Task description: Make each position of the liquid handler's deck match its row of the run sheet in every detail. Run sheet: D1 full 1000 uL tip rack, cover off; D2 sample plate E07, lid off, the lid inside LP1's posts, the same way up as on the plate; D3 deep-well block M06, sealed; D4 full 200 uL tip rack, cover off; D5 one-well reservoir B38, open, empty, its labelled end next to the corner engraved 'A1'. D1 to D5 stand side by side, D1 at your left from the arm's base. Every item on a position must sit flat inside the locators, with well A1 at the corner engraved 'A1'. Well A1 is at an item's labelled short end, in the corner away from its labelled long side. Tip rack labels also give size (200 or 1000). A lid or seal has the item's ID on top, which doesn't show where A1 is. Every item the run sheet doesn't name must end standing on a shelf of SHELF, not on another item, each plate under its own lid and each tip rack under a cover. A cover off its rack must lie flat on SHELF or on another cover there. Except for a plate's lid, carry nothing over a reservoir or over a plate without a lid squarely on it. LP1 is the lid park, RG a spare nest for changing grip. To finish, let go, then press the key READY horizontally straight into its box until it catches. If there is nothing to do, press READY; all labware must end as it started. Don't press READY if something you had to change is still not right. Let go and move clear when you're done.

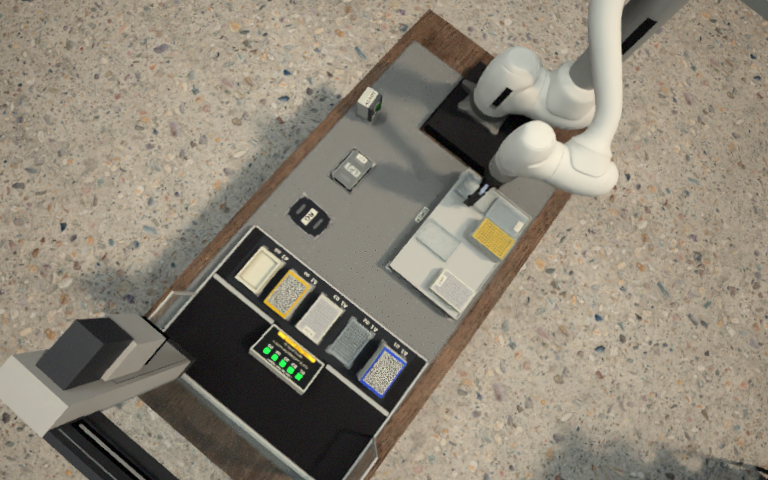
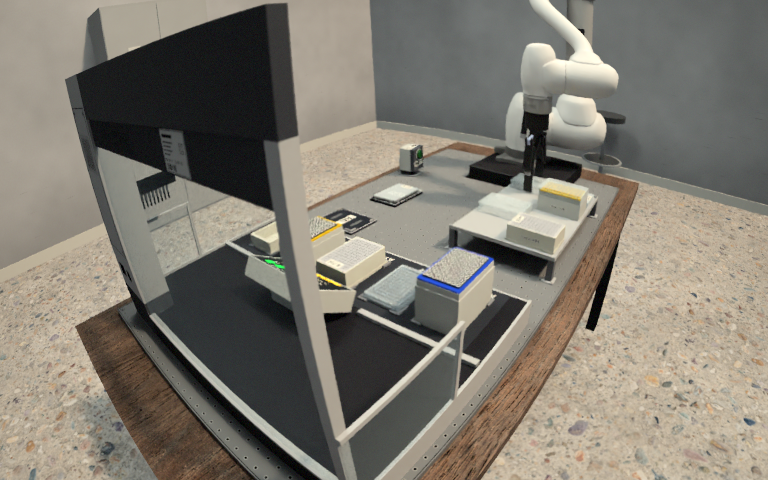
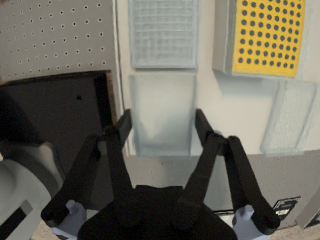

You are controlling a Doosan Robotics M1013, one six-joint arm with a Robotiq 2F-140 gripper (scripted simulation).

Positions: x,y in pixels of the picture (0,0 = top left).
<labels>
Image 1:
yellow-rimmed tip rack: 292,289
cream reservoir: 260,269
clear plate: 346,348
blue-rimmed tip rack: 382,369
shelf: 417,263
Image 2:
gripper: 533,186
yellow-rimmed tip rack: 326,236
clear plate: 403,279
blue-rimmed tip rack: 458,286
ready key box: 409,165
shelf: 480,222
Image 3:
gripper: 163,117
</labels>
